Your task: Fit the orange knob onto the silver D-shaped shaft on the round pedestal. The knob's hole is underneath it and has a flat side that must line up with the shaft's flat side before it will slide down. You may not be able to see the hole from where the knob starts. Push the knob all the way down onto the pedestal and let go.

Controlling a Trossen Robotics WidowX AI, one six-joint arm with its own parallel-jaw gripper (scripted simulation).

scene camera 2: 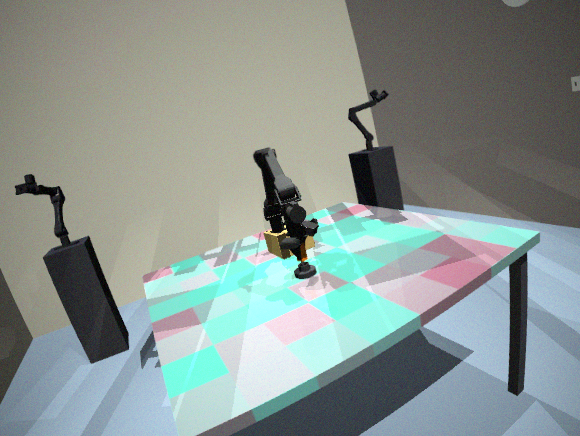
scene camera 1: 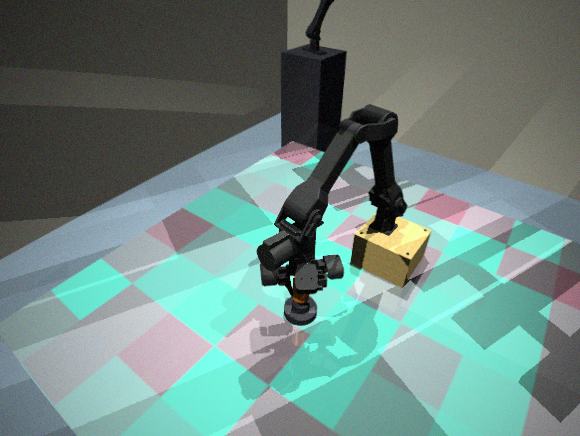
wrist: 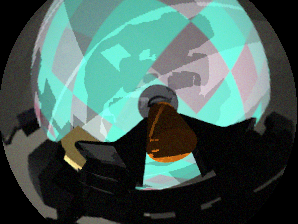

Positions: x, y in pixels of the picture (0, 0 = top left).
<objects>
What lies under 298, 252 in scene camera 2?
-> My gripper.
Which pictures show my gripper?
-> Scene camera 2, scene camera 1 and the wrist view: all of them.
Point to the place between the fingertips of my gripper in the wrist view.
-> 162, 118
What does my gripper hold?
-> An orange knob.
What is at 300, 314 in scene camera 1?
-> A dark round pedestal.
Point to a dark round pedestal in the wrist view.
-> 154, 94
</objects>
